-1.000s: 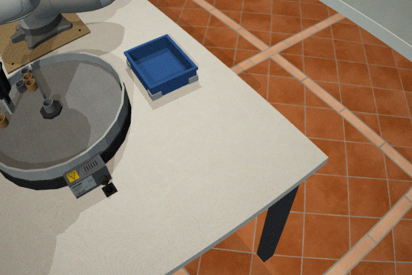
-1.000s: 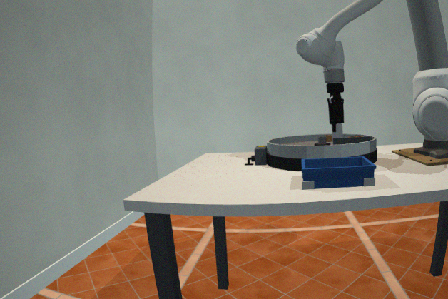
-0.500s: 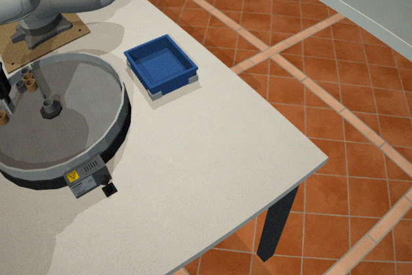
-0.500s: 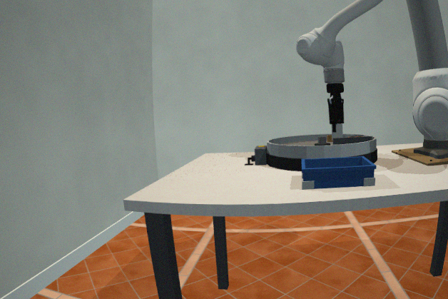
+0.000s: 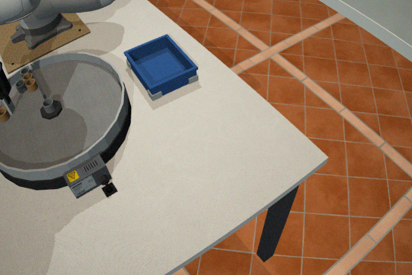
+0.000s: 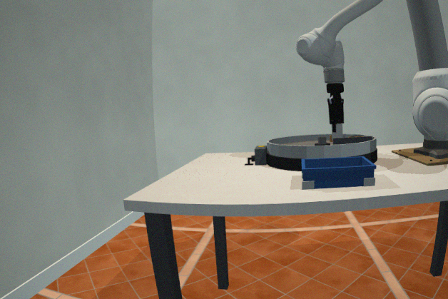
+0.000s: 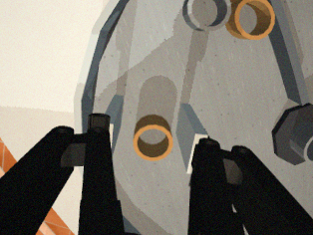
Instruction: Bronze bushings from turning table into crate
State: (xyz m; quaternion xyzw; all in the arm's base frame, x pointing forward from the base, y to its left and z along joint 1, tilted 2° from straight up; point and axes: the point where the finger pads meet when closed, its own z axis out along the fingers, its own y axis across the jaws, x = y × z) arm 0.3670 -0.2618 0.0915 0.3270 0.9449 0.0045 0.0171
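My hand is 130 mm short of the crate, 450 mm to the right of it and 70 mm above it.
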